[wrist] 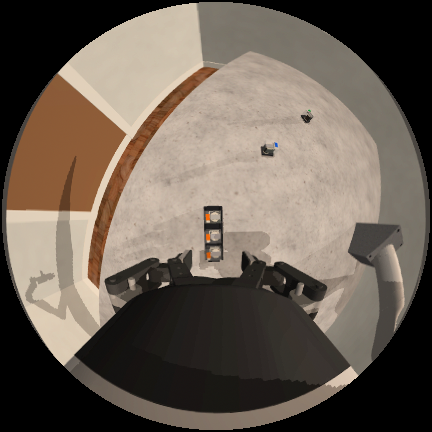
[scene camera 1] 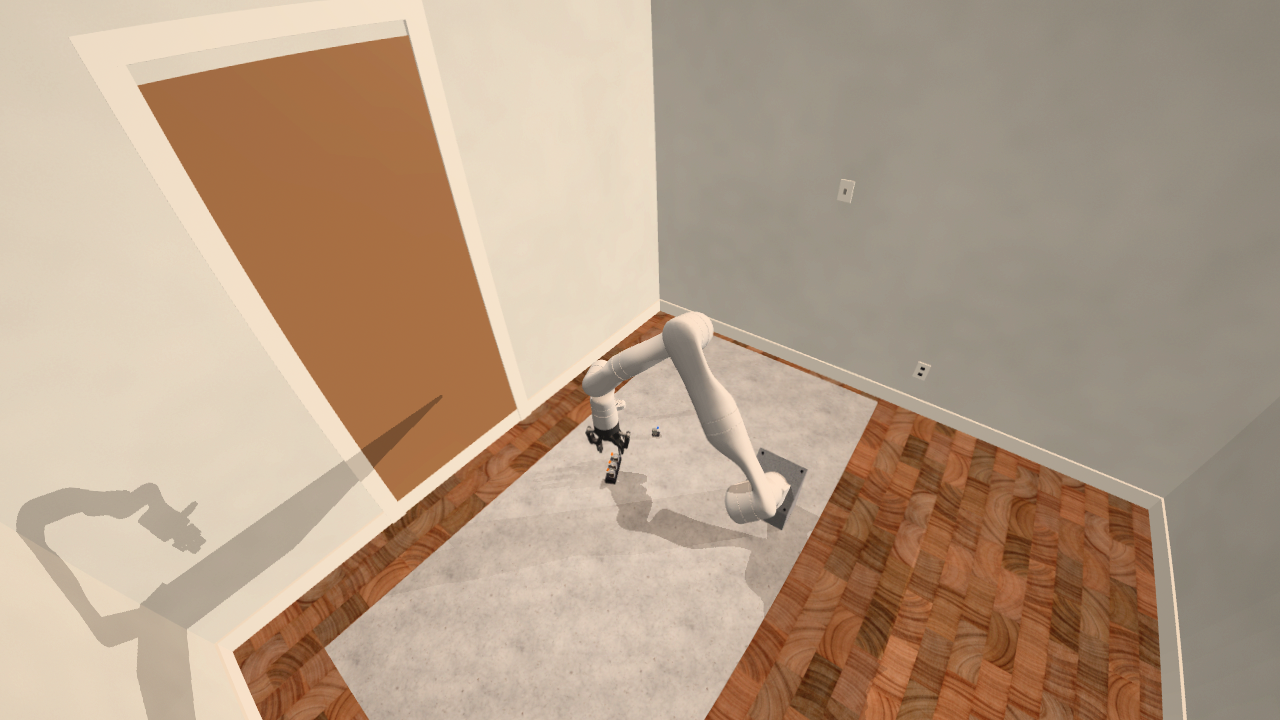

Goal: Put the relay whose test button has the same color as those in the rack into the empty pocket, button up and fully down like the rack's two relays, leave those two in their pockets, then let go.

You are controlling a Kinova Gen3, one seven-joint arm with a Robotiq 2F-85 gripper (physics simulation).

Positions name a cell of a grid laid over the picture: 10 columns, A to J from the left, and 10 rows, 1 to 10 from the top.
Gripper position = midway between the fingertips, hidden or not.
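Labels:
You'd find my gripper in the wrist view (F6), and it's there in scene camera 1 (E7) too.

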